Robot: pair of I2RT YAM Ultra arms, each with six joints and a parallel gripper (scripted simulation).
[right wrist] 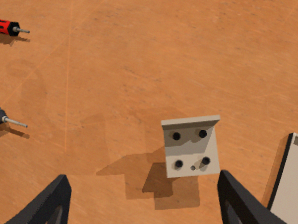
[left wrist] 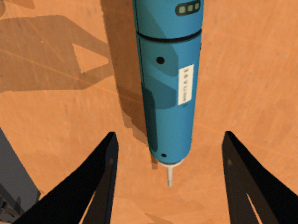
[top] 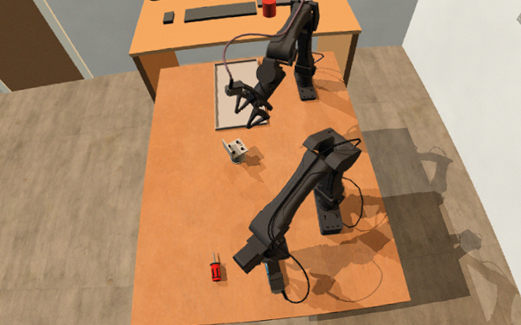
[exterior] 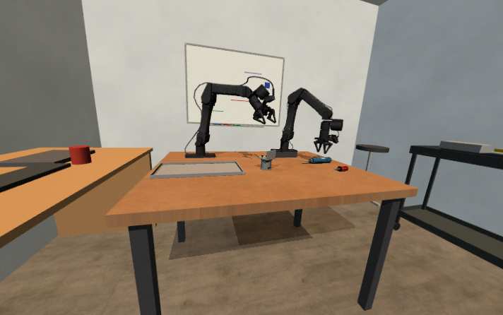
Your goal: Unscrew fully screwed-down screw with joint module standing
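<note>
The l-shaped bracket lies 19 cm below my right hand, 5 cm ahead of it and 2 cm to the right of it. The rest, counted from my right hand: small red screwdriver 41 cm to the left, 25 cm below, 12 cm ahead; then grey bit 27 cm to the left, 24 cm below, 4 cm behind; then grey tray 38 cm to the right, 25 cm below, 4 cm ahead.
</note>
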